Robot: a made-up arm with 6 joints.
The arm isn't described. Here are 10 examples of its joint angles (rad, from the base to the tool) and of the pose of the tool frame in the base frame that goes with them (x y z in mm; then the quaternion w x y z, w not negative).
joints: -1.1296 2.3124 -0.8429 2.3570 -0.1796 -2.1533
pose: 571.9 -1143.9 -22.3 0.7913 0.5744 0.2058 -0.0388
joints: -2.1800 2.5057 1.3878 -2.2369 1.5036 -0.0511
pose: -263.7 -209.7 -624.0 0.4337 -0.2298 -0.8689 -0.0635
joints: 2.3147 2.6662 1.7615 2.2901 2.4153 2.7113
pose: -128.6 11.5 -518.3 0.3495 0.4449 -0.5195 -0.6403
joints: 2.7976 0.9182 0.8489 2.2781 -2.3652 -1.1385
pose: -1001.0 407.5 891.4 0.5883 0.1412 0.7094 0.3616
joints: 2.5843 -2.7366 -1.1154 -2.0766 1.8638 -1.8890
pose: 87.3 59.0 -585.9 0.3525 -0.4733 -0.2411 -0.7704
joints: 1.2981 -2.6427 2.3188 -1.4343 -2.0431 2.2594
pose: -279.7 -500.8 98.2 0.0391 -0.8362 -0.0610 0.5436
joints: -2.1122 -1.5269 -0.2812 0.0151 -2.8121 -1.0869
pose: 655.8 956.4 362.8 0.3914 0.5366 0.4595 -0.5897
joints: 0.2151 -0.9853 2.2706 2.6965 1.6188 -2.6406
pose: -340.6 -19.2 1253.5 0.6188 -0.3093 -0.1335 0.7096
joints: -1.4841 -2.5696 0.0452 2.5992 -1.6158 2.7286
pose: -119.9 764.8 -613.3 0.7660 -0.3575 -0.4355 -0.3094
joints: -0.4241 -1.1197 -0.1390 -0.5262 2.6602 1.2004
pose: -939.3 448.5 1006.0 0.4760 0.6468 -0.1672 0.5719
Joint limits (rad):
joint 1: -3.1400..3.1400
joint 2: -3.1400..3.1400
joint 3: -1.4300..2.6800
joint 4: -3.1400..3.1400
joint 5: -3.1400..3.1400
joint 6: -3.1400..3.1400
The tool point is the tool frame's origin. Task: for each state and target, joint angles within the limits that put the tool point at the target. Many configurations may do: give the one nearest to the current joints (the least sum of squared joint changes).
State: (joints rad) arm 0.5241 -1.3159 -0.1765 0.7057 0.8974 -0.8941
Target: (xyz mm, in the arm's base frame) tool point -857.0 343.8 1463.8
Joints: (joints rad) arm -0.2326 -0.8556 0.0708 0.7348 1.0778 -0.8823
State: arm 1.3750 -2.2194 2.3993 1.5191 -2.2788 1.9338
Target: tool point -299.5 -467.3 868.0
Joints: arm 0.8283 -1.4285 2.4737 1.4550 -2.1846 1.9298
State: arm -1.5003 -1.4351 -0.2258 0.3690 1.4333 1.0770
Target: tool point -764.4 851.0 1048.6
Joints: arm -0.7508 -1.1896 -0.0841 0.2609 1.5931 1.0638
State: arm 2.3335 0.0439 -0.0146 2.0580 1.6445 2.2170
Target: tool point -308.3 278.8 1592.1
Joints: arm 2.1039 0.5747 -0.4724 2.1559 2.0156 2.1908
